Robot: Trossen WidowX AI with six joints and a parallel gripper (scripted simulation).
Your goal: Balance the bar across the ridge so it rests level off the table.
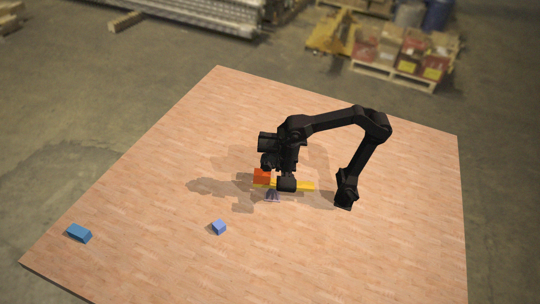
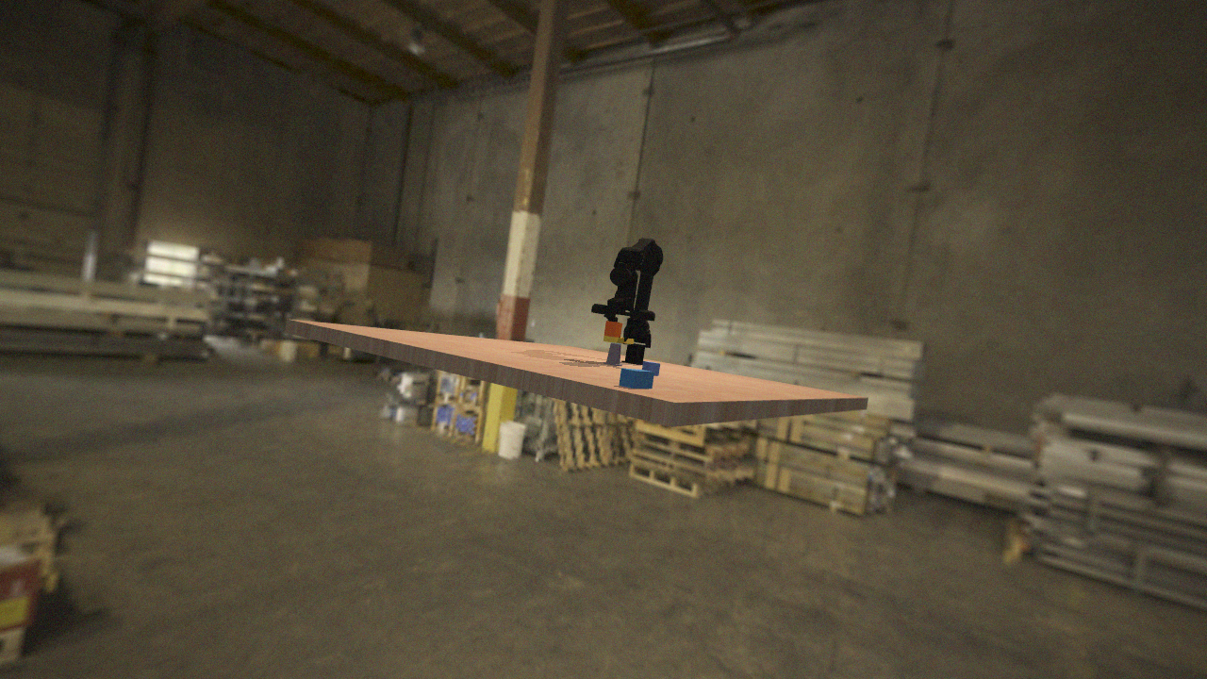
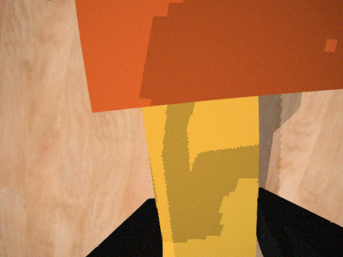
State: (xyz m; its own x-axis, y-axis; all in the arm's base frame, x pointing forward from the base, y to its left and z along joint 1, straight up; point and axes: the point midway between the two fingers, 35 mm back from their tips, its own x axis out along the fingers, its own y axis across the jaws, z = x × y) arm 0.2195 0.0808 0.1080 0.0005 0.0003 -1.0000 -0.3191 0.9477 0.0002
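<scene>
My gripper tip is now 30 mm short of the grey ridge, 10 mm to the right of it and 40 mm above it. Round my gripper tip: small light-blue cube: 140 mm ahead, 210 mm to the left, 60 mm below.
</scene>
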